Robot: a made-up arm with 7 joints.
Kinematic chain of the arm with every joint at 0, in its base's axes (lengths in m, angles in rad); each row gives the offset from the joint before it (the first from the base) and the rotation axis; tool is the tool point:
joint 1: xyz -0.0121 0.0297 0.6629 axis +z
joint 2: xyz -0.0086 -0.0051 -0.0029 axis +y
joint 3: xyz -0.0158 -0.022 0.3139 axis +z
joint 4: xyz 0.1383 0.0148 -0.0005 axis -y
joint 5: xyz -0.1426 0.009 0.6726 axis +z
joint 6: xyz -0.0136 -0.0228 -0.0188 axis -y
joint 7: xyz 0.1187 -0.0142 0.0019 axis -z
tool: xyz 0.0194 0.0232 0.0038
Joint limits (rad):
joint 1: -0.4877..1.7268
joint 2: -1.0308..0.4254
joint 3: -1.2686..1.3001
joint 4: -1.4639..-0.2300
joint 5: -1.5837..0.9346
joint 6: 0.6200..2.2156
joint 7: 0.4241..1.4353
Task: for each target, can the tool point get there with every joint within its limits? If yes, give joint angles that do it. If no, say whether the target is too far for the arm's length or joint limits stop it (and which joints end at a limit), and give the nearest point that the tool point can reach.
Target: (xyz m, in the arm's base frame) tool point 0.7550 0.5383 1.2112
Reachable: yes | joints -0.2666 0.2595 1.0123 -1.2565 0.0568 1.4108 0.9702
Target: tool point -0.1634 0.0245 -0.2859
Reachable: no: joint limits stop it (at a limit: joint 1, joint 2, joint 4, joint 6, joint 7) | nearest point -0.4517 0.8581 0.7170 | short by 1.336 m
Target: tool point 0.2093 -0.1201 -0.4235
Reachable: no: joint limits stop it (at a limit: joint 1, joint 2, joint 4, joint 6, joint 7) | nearest point 0.8106 -0.4394 0.6898 | short by 1.305 m
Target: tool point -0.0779 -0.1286 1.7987
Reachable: yes | joints 0.6290 -0.4267 -0.1585 -0.4657 -0.3835 1.3896 0.5500
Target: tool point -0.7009 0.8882 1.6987
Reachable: no: too far | nearest point -0.5418 0.6900 1.4567 | short by 0.351 m
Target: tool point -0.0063 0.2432 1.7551
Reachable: yes | joints 0.5137 -0.1440 0.6849 -0.3848 0.0791 1.0089 1.2999
